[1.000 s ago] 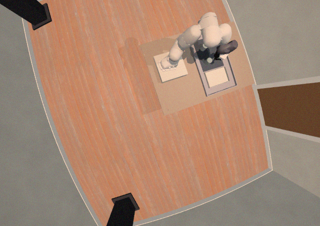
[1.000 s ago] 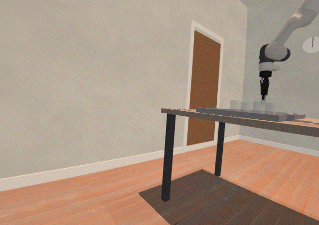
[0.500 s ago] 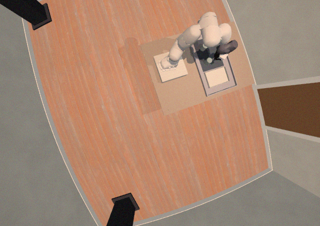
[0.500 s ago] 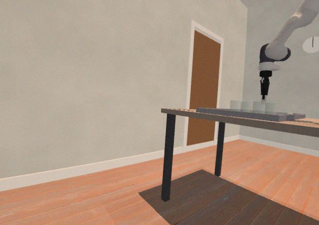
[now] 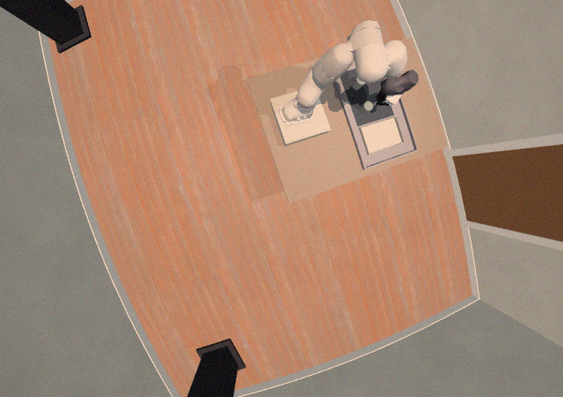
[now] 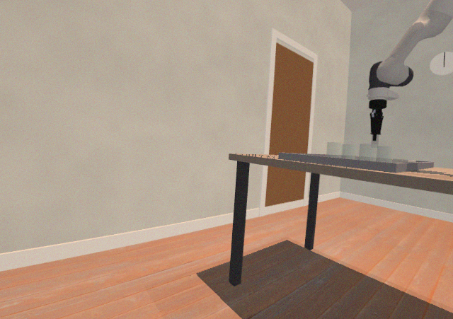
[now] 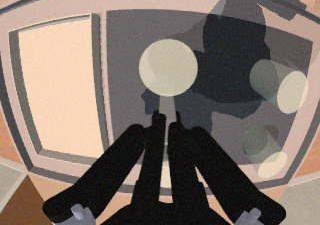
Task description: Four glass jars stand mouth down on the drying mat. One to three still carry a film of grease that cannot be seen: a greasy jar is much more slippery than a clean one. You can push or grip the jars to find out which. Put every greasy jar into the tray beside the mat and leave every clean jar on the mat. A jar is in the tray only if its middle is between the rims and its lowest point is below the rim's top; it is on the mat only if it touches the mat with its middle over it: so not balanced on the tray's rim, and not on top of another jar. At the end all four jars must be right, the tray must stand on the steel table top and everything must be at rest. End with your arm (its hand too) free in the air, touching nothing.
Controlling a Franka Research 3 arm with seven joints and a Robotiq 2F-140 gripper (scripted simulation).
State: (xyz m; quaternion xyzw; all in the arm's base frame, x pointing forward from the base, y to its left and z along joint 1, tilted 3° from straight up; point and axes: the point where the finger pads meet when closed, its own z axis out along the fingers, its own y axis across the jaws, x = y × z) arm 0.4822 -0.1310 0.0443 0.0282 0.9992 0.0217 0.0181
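Now: the grey drying mat 11 cm below my hand, 10 cm to the left of it and 4 cm ahead of it. Also, from my hand: tray: 22 cm to the right, 11 cm below, 2 cm ahead.
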